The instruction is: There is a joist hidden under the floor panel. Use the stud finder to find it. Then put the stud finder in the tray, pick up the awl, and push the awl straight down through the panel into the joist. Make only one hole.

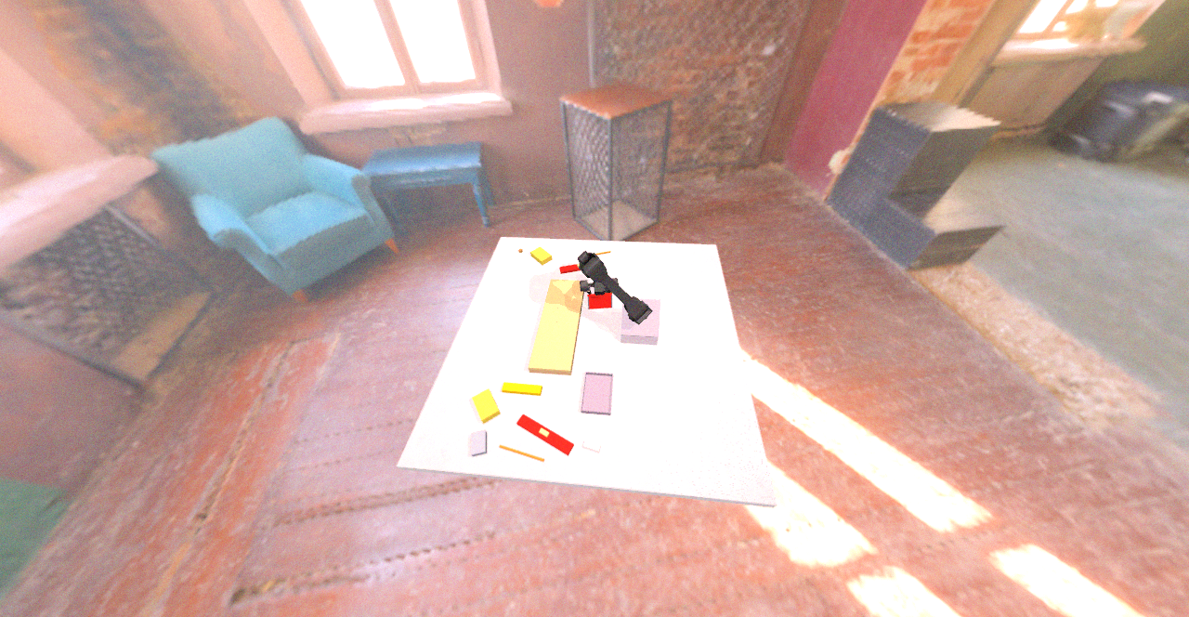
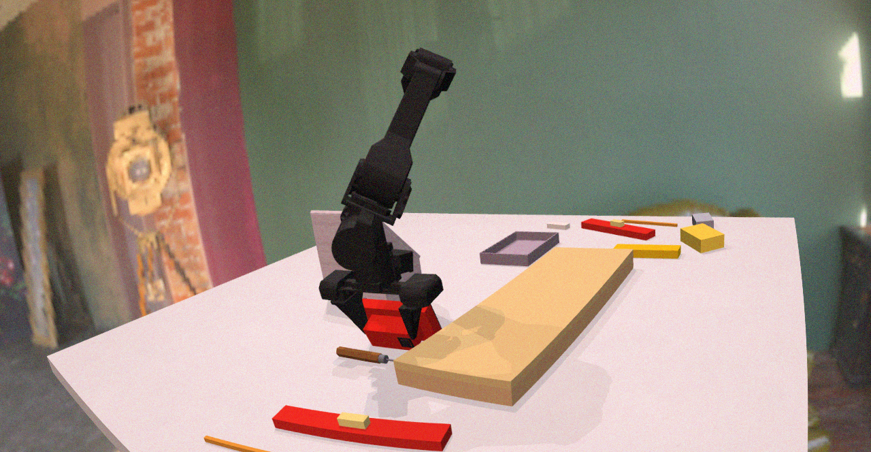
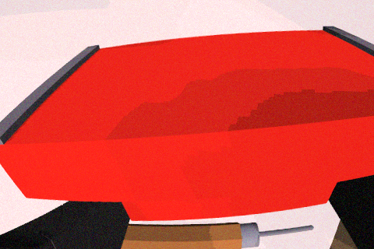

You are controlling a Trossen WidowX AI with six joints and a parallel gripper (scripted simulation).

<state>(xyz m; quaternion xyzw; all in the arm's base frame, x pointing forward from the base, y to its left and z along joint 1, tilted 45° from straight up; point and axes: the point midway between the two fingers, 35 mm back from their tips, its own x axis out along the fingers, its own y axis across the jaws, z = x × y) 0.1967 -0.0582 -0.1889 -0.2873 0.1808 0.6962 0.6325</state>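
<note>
Now: gripper tip 10 mm short of the awl, 50 mm to the left of it and 20 mm above it. Also, from my gripper tip: red stud finder (10 mm ahead, 10 mm to the left); then grey tray (40 mm behind, 500 mm to the left, 10 mm below); then square light (30 mm ahead, 10 mm below).
</note>
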